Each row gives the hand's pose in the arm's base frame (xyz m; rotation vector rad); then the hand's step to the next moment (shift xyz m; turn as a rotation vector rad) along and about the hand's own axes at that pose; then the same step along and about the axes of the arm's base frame.
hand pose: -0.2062 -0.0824 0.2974 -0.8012 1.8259 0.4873
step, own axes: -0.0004 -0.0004 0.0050 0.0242 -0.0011 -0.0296
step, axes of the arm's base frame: 0.0036 0.0031 -0.0015 -0.0243 -0.0274 -0.0110
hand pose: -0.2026 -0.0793 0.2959 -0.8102 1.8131 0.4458
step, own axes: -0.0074 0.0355 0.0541 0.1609 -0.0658 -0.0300
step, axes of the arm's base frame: 0.0127 0.0618 -0.0163 -0.0086 -0.1164 -0.1323
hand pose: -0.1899 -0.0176 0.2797 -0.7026 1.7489 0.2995
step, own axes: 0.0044 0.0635 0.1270 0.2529 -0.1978 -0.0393
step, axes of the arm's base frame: 0.0615 0.1171 -0.0519 0.0490 -0.2529 -0.1956
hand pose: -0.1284 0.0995 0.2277 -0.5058 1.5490 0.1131
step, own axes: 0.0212 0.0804 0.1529 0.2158 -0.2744 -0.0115
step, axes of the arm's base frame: 0.1114 0.1246 -0.0486 0.1024 -0.3018 -0.1428
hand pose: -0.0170 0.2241 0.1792 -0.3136 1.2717 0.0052
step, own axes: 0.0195 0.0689 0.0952 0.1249 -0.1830 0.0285
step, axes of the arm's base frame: 0.0829 0.0850 -0.0095 0.0965 -0.1896 -0.0681
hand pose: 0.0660 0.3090 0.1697 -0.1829 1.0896 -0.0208
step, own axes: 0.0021 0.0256 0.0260 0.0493 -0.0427 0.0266
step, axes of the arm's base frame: 0.0221 0.0286 0.0058 0.0495 -0.0436 -0.0246
